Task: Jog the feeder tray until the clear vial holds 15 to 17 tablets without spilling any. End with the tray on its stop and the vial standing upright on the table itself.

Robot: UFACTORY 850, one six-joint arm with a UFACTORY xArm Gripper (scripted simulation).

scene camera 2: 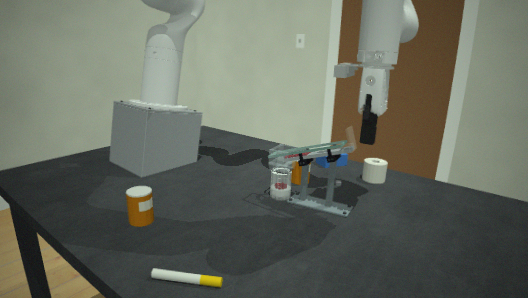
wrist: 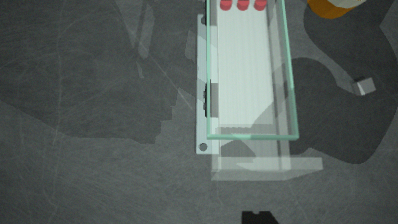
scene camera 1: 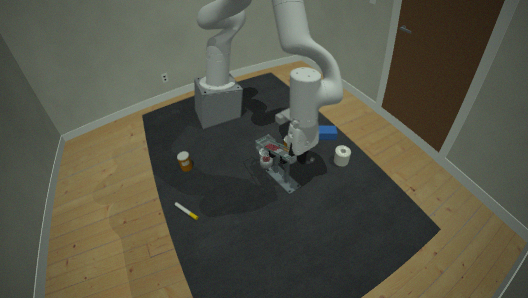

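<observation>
My gripper (scene camera 2: 366, 143), also (scene camera 1: 301, 161).
</observation>
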